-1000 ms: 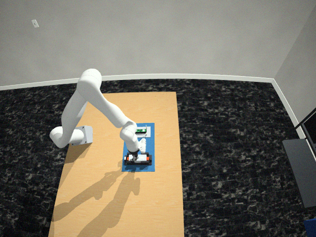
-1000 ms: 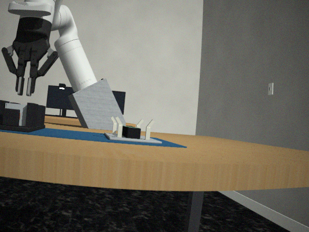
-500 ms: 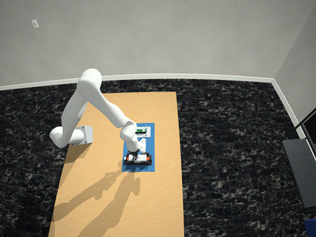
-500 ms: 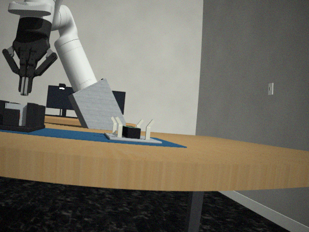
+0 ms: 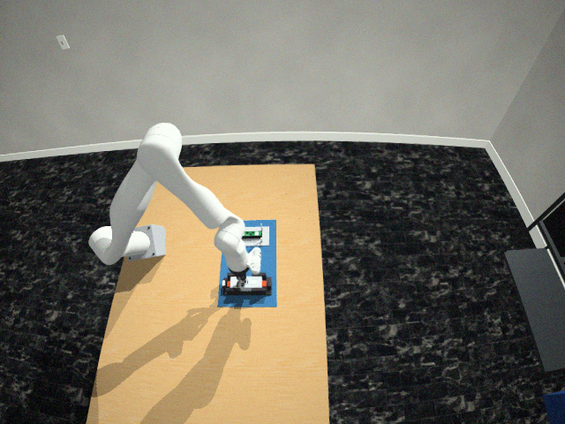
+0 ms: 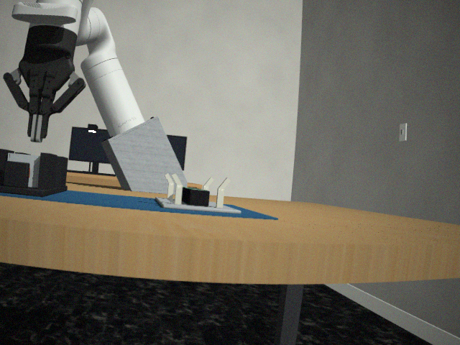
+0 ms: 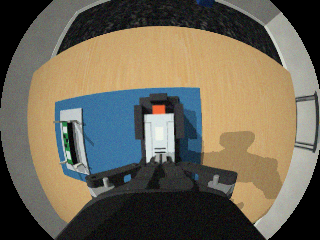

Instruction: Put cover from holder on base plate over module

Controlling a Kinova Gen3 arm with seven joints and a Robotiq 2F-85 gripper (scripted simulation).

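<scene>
My gripper is now 6 cm above the cover and 1 cm short of it.
</scene>
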